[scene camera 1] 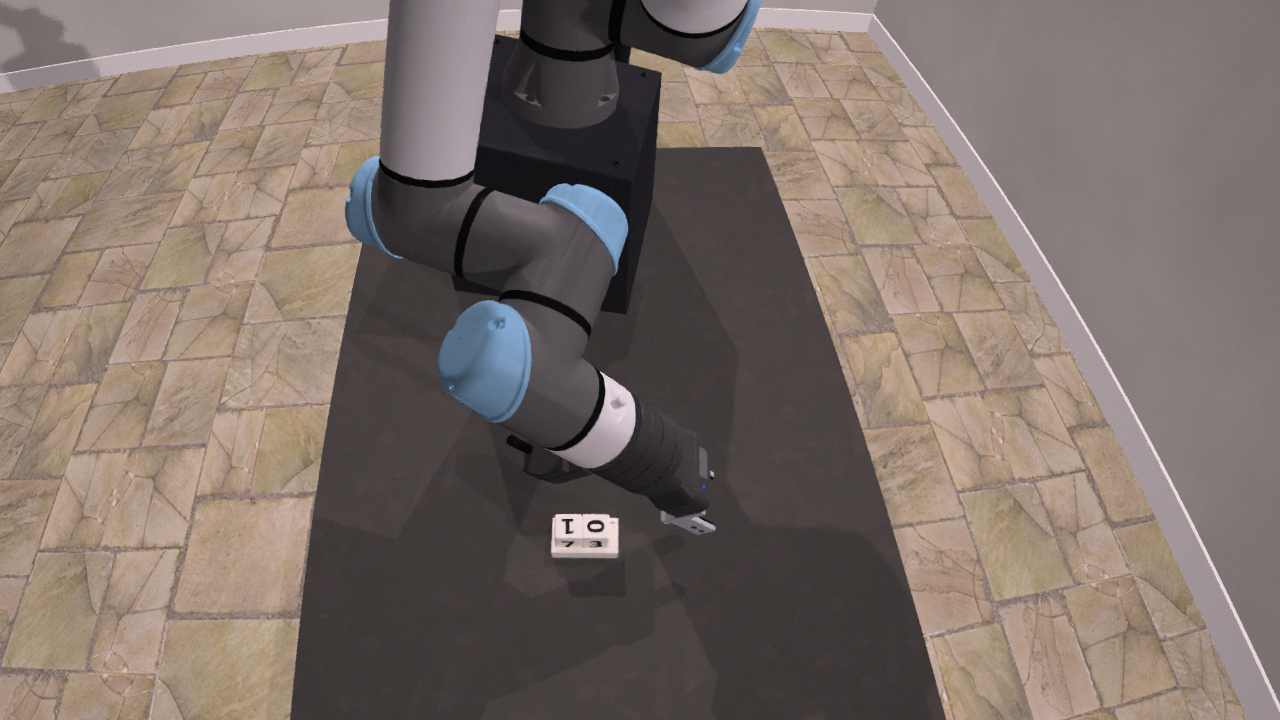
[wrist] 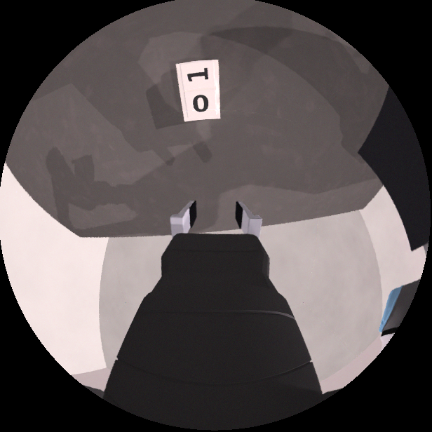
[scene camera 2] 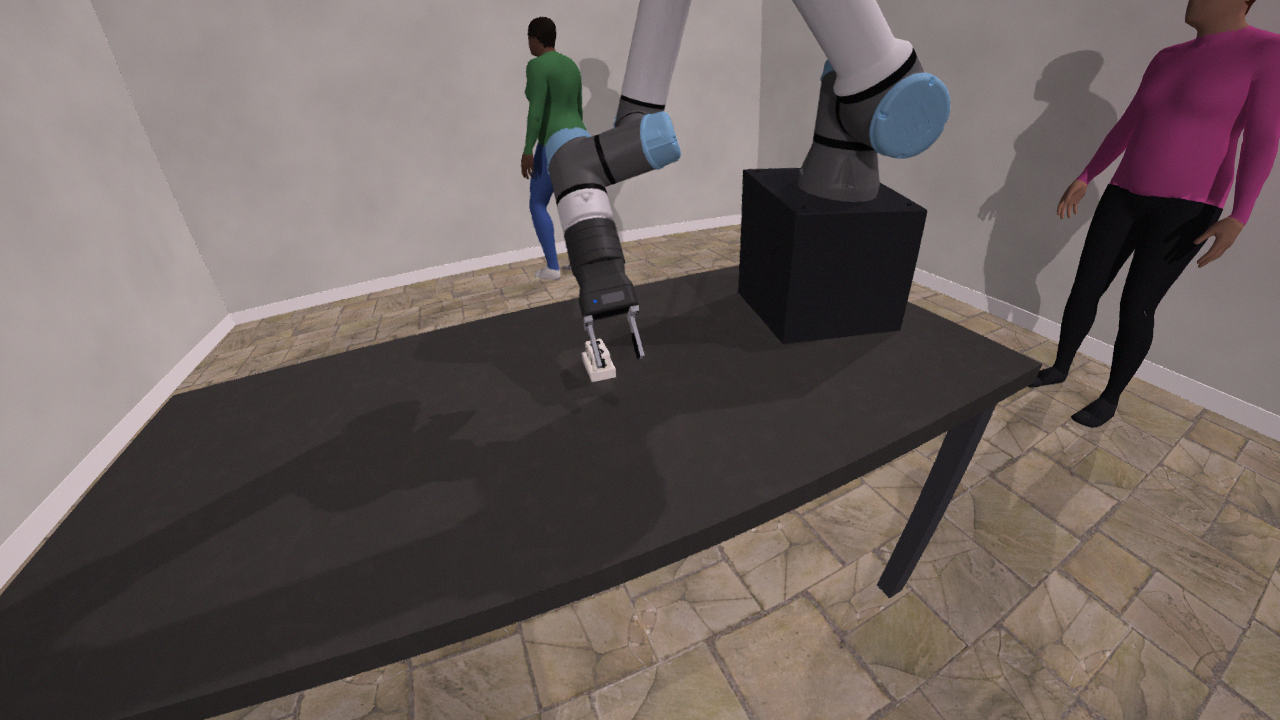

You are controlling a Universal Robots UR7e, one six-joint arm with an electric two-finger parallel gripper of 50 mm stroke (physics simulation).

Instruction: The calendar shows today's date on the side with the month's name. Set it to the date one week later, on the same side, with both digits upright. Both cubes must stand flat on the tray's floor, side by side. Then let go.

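The calendar's white tray [scene camera 1: 584, 553] [scene camera 2: 605, 374] stands on the table with two white cubes side by side in it. In scene camera 1, the left cube [scene camera 1: 567, 526] [wrist: 198, 75] has a 1 on top and the right cube [scene camera 1: 595, 525] [wrist: 200, 103] a 0, both upside down there. Their faces toward that camera show 7 and 3, foreshortened. The side with the month's name does not show. My gripper [scene camera 1: 689, 522] [scene camera 2: 618, 357] [wrist: 215, 208] is open and empty, tilted, above the table to the right of the calendar in scene camera 1. One finger partly covers the calendar in scene camera 2.
The dark table [scene camera 1: 760, 626] [scene camera 2: 402, 537] bears the calendar and the arm's black base block [scene camera 1: 554, 170] [scene camera 2: 832, 268]. Two people stand beyond the table, one in green [scene camera 2: 556, 89] and one in pink [scene camera 2: 1172, 116]. Shadows of the arm fall across the table.
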